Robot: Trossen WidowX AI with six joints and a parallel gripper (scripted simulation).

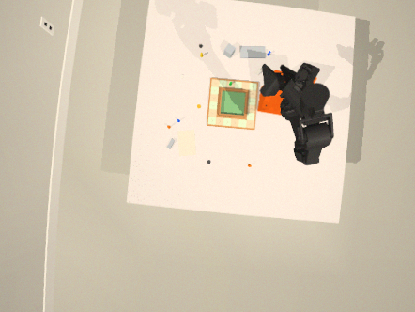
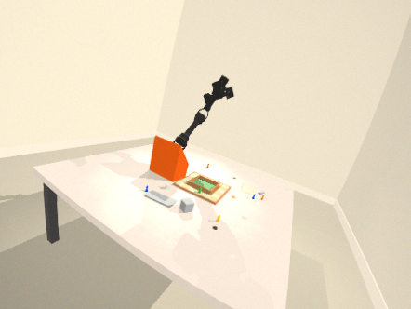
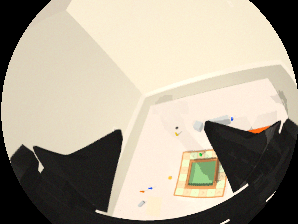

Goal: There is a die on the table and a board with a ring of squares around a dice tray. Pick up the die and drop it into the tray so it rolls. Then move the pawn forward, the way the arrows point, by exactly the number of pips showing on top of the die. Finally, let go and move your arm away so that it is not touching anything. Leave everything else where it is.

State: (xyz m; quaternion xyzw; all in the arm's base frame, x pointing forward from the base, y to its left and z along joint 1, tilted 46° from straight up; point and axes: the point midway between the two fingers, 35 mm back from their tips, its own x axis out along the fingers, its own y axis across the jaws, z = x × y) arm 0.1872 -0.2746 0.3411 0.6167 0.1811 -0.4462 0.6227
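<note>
Right now my gripper tip is 8 cm past the white die, 24 cm to the left of it and 53 cm above it. The rest, counted from my gripper tip: green dice tray: 5 cm ahead, 3 cm to the right, 54 cm below; then flat grey block: 4 cm behind, 36 cm to the right, 54 cm below; then green pawn: 8 cm ahead, 14 cm to the right, 52 cm below.
</note>
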